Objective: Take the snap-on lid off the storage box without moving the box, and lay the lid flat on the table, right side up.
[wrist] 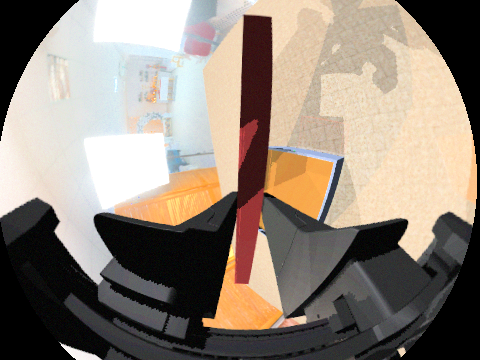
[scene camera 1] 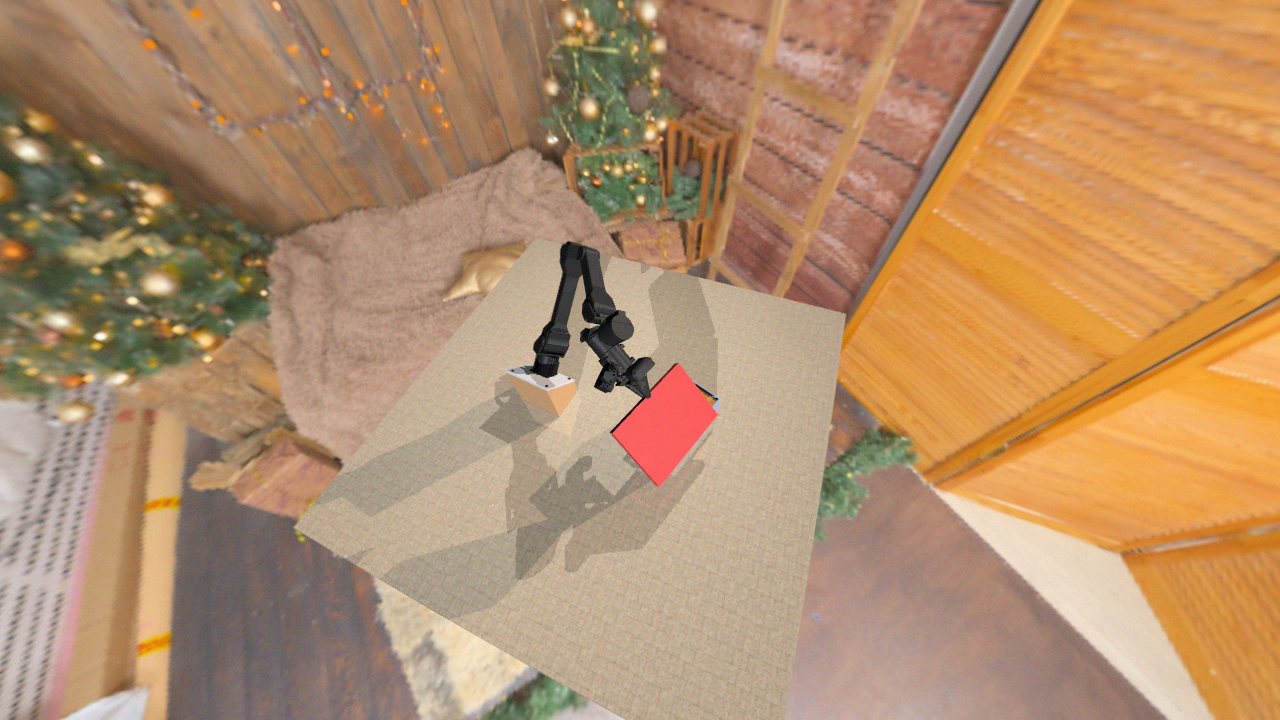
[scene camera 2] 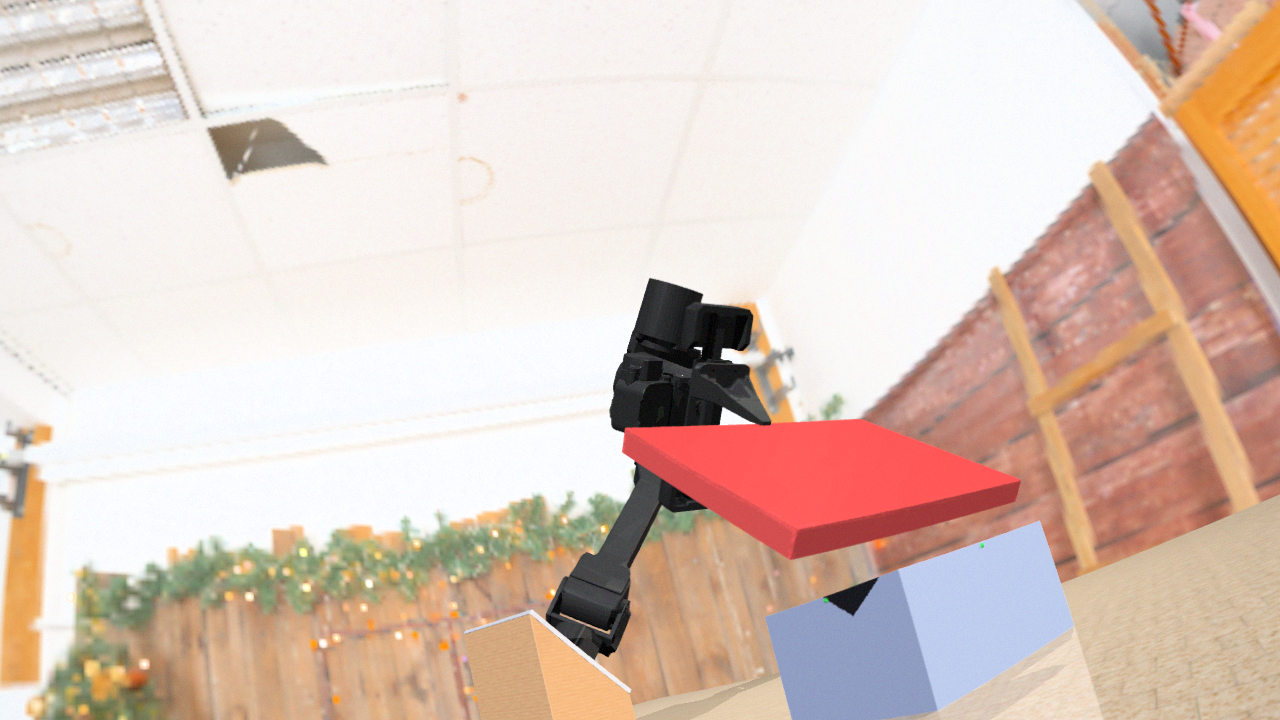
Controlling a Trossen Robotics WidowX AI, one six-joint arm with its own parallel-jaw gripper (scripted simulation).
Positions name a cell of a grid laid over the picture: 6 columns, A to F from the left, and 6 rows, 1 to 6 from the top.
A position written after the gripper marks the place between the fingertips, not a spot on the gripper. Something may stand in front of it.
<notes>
The gripper (scene camera 2: D4) holds a red lid (scene camera 2: D5). Further things: a pale blue storage box (scene camera 2: E6).
The red lid shows as well in the wrist view (wrist: D2) and in scene camera 1 (scene camera 1: D4). The gripper also shows in the wrist view (wrist: D4) and in scene camera 1 (scene camera 1: D4).
</notes>
